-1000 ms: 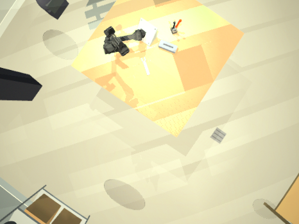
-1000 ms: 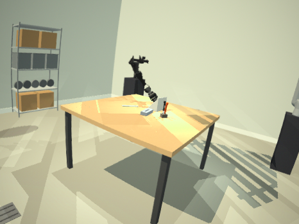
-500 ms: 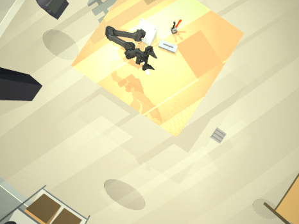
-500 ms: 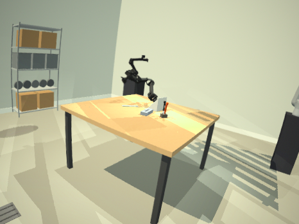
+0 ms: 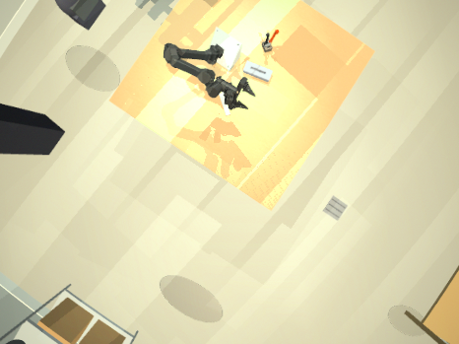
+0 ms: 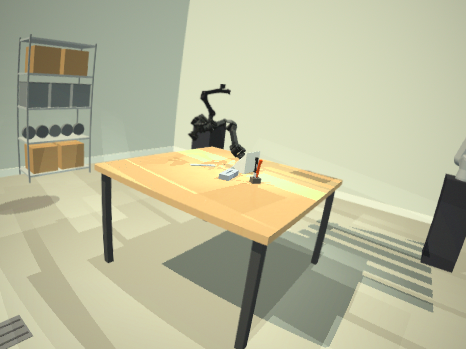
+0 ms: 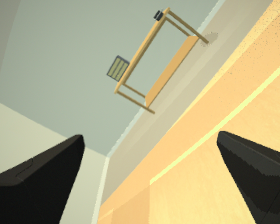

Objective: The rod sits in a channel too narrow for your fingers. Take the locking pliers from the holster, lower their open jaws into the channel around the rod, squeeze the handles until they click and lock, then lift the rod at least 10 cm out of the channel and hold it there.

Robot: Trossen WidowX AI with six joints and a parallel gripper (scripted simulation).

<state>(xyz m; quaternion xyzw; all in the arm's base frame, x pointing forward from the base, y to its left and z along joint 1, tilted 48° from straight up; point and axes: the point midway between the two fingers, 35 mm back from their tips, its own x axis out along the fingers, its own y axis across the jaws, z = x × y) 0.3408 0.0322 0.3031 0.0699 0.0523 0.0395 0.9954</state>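
My gripper tip is 160 mm past the orange handle, 460 mm to the right of it and 170 mm above it. The rest, counted from my gripper tip: small grey holster (170 mm behind, 440 mm to the left, 260 mm below); channel block (120 mm behind, 270 mm to the left, 250 mm below).
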